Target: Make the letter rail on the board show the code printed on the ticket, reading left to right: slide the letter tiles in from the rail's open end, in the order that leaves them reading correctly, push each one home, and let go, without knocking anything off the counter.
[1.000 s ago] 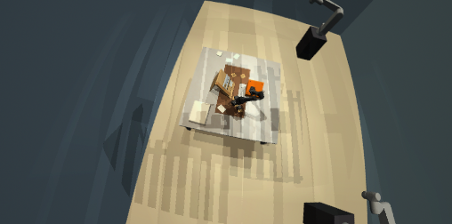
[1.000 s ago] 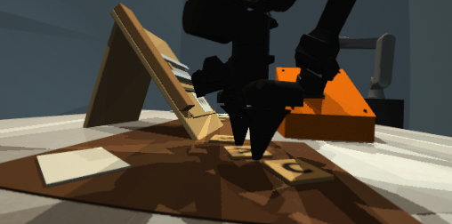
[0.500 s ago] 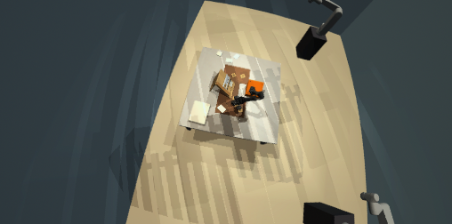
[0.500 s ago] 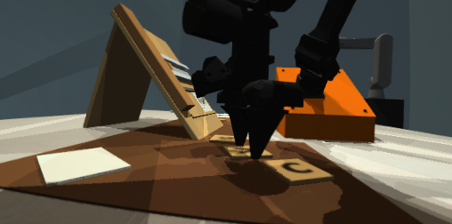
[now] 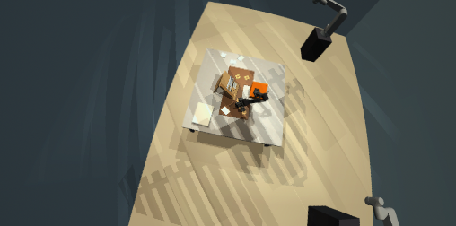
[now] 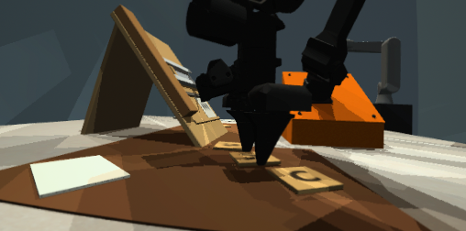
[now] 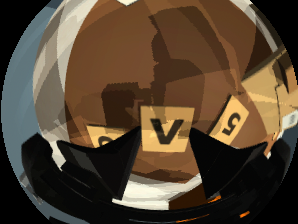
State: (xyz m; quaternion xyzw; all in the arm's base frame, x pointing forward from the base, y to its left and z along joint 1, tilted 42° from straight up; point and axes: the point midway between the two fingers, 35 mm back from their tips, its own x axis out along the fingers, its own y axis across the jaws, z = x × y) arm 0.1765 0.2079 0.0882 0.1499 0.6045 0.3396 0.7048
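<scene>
The u tile lies 200 mm ahead of my gripper tip, 170 mm to the right of it and 160 mm above it. The rest, counted from my gripper tip: tan tile marked v right at my gripper tip; then brown mat 220 mm to the right, 30 mm ahead; then tile marked c 70 mm to the left, 50 mm behind.
</scene>
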